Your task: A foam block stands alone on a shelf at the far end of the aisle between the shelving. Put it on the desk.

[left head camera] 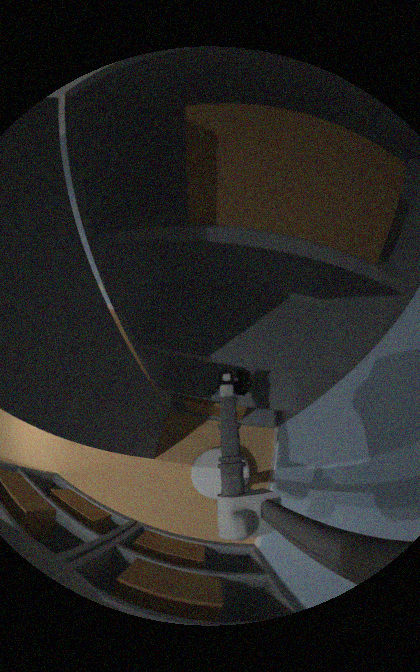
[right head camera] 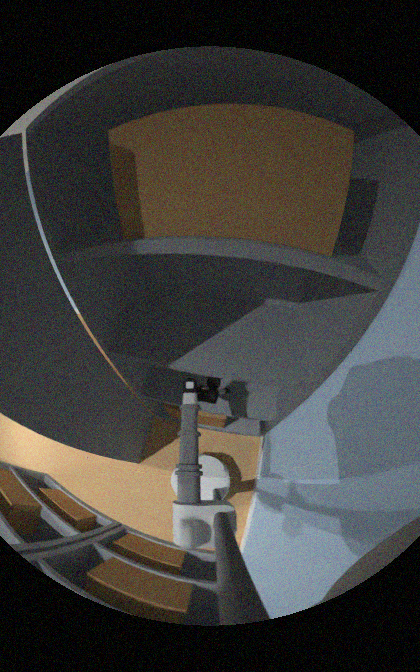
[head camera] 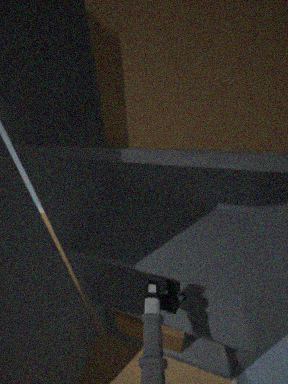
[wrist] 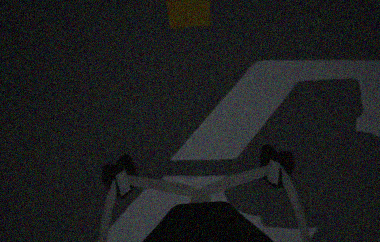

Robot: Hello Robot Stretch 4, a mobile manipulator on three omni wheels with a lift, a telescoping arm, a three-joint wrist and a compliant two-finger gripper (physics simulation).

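Places are measured from the robot's base along level axes (x ahead, y left, z up), in millimetres.
Pixels of known places: gripper, between the fingertips: (wrist: 196, 164).
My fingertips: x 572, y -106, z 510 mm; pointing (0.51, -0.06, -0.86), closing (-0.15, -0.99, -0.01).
For each thing: its top centre in the pictures, then the offset to it from my fingertips. "spot": a spot on its surface instead. Level surfaces: height alone.
- dark yellow foam block, a spot on its surface: (wrist: 189, 13) spot: 212 mm ahead, 38 mm right, 20 mm up
- dark grey shelf surface, height of its surface: 4 mm down
- large brown box, a spot on its surface: (head camera: 205, 75) spot: 128 mm back, 7 mm left, 1042 mm up
A dark yellow foam block (wrist: 189, 13) shows at the top edge of the wrist view, partly cut off, on a dark grey shelf surface (wrist: 75, 90). My gripper (wrist: 196, 164) is open, its two fingertips wide apart with no object between them. The block lies beyond the fingertips, a little left of the middle between them, and apart from them. In the head views the gripper is a small dark shape at the end of the arm, inside the shelf bay, and its fingers are too dark to tell. The block cannot be made out in the head views. The desk does not show for certain.
A large brown box (head camera: 205, 75) (left head camera: 305, 180) (right head camera: 240, 185) stands on the shelf board (head camera: 200, 159) (right head camera: 200, 245) above the arm. A dark shelving side panel (left head camera: 60, 350) (right head camera: 55, 370) is at the left. Shelving with several brown boxes is at the bottom left. A blue-grey wall (right head camera: 380, 425) is at the right.
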